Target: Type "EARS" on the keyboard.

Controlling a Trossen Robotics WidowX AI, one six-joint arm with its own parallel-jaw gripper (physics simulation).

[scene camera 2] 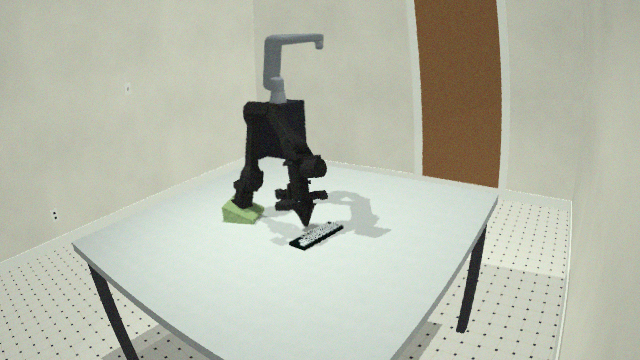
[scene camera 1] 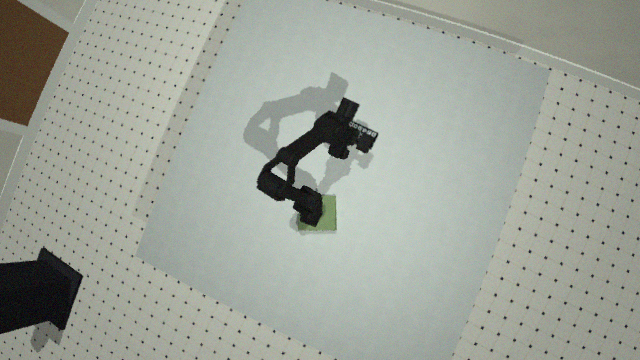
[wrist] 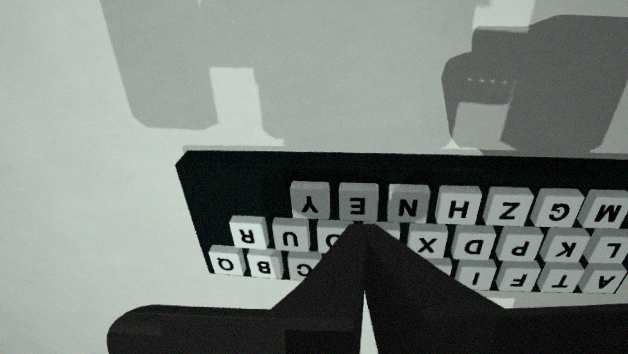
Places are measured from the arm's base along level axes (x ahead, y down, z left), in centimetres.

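Where they show: gripper, fingertip midpoint: (scene camera 2: 306, 226) (scene camera 1: 352, 136) (wrist: 361, 237); arm's base at its link origin: (scene camera 2: 241, 203) (scene camera 1: 311, 216).
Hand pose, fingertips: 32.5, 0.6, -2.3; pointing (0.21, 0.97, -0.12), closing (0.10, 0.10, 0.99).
Things, the pixels of their top centre, and the offset from my fingertips, as dx, dy, dz. Level surfaces: height alone.
- keyboard at its top centre: (wrist: 415, 245) (scene camera 2: 316, 232) (scene camera 1: 350, 129) +2.6, +2.3, +2.0
- E key at its top centre: (wrist: 358, 206) +0.5, +2.3, -0.2
- R key at its top centre: (wrist: 248, 236) +2.1, +2.3, -5.0
- pale table at its surface level: dy +4.0
The keyboard (scene camera 1: 369, 134) (scene camera 2: 316, 237) (wrist: 220, 185) is a dark slab with pale letter keys, upside down in the wrist view. My gripper (scene camera 2: 306, 224) (wrist: 361, 237) is shut and empty, pointing down. In the wrist view its tips appear at the near edge of the E key (wrist: 358, 205), over the gap towards the middle row. In scene camera 2 they look slightly above the keyboard. The R key (wrist: 248, 234) is at the left of the middle row. The A key (wrist: 604, 281) is at the lower right. The S key does not show. The fingers hide some keys.
The arm's base stands on a green wedge block (scene camera 1: 328, 214) (scene camera 2: 242, 214) on the pale table (scene camera 1: 400, 240) (scene camera 2: 280, 290). A grey arm (scene camera 2: 272, 60) stands on a dark pedestal (scene camera 2: 295, 120) behind the table. Arm shadows fall around the keyboard.
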